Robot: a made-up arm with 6 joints. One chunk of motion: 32 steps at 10 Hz.
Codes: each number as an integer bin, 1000 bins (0 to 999) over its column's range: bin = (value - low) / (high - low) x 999, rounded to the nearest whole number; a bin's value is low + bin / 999 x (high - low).
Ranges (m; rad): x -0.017..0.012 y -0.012..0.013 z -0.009..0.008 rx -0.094..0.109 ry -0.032..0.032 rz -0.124..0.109
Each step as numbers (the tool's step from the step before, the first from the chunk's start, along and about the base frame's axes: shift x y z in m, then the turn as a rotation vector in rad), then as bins.
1 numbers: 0.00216 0.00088 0.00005 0.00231 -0.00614 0.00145
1 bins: 660 515 532 474 404 538
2 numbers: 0.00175 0.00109 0.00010 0.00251 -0.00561 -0.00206
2 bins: 646 523 535 475 412 523
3 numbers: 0.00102 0.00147 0.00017 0.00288 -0.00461 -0.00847
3 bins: 621 538 539 477 428 495
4 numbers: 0.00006 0.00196 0.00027 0.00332 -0.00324 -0.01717
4 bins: 588 558 545 479 449 458
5 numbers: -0.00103 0.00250 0.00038 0.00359 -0.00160 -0.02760
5 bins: 550 579 551 480 475 413
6 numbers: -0.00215 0.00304 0.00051 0.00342 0.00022 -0.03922
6 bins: 512 601 559 479 503 363
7 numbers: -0.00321 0.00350 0.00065 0.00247 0.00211 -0.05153
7 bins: 475 619 567 475 532 311
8 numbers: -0.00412 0.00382 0.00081 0.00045 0.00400 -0.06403
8 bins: 444 632 576 465 562 257
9 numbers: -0.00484 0.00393 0.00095 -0.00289 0.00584 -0.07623
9 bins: 419 637 585 448 591 205
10 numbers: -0.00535 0.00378 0.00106 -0.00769 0.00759 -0.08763
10 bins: 401 631 591 425 618 156
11 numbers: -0.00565 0.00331 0.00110 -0.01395 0.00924 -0.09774
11 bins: 391 612 594 394 644 113
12 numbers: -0.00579 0.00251 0.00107 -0.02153 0.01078 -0.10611
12 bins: 386 580 592 357 668 77
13 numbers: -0.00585 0.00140 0.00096 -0.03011 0.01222 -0.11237
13 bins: 384 535 585 314 690 50
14 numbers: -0.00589 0.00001 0.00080 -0.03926 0.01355 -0.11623
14 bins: 383 480 576 269 711 33
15 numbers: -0.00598 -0.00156 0.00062 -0.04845 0.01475 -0.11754
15 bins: 380 417 565 224 730 28
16 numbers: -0.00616 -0.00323 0.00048 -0.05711 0.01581 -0.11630
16 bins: 373 350 557 182 746 33
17 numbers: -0.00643 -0.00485 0.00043 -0.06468 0.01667 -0.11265
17 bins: 364 286 554 144 760 49
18 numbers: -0.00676 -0.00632 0.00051 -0.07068 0.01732 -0.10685
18 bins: 353 227 559 115 770 74
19 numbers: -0.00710 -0.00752 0.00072 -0.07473 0.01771 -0.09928
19 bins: 341 179 571 95 776 106
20 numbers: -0.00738 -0.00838 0.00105 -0.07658 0.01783 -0.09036
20 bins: 331 145 591 86 778 144
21 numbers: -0.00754 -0.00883 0.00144 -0.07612 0.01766 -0.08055
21 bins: 326 127 614 88 775 186
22 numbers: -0.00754 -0.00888 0.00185 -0.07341 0.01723 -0.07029
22 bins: 326 125 638 101 768 230
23 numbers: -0.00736 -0.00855 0.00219 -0.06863 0.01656 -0.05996
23 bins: 332 138 658 125 758 275
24 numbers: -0.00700 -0.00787 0.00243 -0.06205 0.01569 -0.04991
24 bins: 344 165 672 157 744 318
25 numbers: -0.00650 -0.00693 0.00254 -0.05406 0.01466 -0.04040
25 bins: 362 203 678 197 728 358
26 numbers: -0.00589 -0.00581 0.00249 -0.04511 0.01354 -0.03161
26 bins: 383 247 675 241 711 396
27 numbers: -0.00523 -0.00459 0.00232 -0.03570 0.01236 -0.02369
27 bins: 405 296 665 287 692 430
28 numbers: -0.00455 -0.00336 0.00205 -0.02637 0.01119 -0.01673
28 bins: 429 345 649 333 674 460
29 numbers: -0.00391 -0.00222 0.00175 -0.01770 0.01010 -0.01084
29 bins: 451 391 632 375 657 485
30 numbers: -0.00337 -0.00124 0.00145 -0.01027 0.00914 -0.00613
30 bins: 470 430 614 412 642 505
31 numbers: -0.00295 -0.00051 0.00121 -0.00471 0.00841 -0.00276
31 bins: 484 459 600 439 631 520
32 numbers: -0.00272 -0.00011 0.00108 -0.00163 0.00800 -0.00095
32 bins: 492 475 592 455 624 528
